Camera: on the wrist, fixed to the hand. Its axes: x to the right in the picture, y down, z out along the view.
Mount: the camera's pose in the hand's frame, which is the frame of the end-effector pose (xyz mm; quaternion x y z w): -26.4 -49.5 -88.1 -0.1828 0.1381 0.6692 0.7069
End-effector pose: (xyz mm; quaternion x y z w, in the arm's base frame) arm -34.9 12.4 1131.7 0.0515 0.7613 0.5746 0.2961
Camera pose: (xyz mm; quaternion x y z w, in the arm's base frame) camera -45.2 -89.6 1111.7 -0.4124 -0.4395 -0.7506 0.2709
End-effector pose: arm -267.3 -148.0 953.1 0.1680 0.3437 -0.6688 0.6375
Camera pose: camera -330.6 -71.6 920.4 0.3246 0.3408 0.0399 0.8814
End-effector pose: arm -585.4 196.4 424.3 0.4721 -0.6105 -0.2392 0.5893
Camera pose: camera -491.2 220.6 386.1 -0.1495 -0.6224 0.1789 0.7472
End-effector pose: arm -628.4 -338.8 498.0 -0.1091 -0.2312 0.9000 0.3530
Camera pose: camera -548.6 -295.2 446.7 0.4207 0.2062 -0.8151 0.3408
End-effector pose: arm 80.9 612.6 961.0 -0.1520 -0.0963 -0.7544 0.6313
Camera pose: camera 26.9 616.4 871.6 -0.1831 0.2587 -0.1494 0.9366
